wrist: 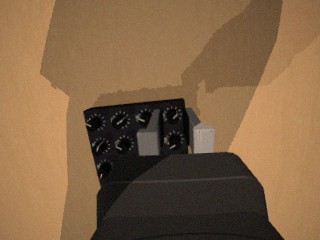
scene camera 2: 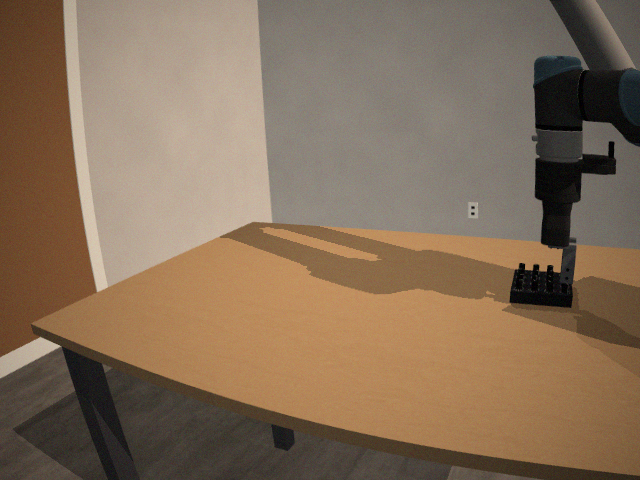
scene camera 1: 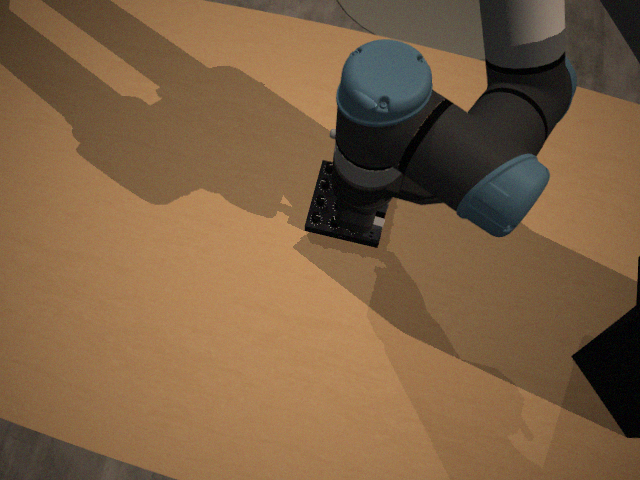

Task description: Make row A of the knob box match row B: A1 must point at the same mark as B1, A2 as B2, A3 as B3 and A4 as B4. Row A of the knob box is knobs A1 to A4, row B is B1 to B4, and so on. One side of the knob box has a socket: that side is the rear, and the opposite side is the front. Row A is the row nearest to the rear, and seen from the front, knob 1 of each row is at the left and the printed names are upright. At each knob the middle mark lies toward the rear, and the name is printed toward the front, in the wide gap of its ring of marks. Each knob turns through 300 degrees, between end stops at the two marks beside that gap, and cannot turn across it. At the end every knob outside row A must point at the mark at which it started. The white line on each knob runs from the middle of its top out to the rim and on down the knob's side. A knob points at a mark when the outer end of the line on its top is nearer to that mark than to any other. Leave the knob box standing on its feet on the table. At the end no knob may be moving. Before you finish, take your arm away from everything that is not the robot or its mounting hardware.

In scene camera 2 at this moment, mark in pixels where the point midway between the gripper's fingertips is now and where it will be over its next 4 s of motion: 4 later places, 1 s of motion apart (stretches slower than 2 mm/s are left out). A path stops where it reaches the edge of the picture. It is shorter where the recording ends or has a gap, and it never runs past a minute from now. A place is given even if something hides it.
The gripper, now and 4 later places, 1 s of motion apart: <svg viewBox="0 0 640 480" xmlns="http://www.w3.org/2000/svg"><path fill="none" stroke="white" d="M566 279L565 288L567 266L570 261L570 255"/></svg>
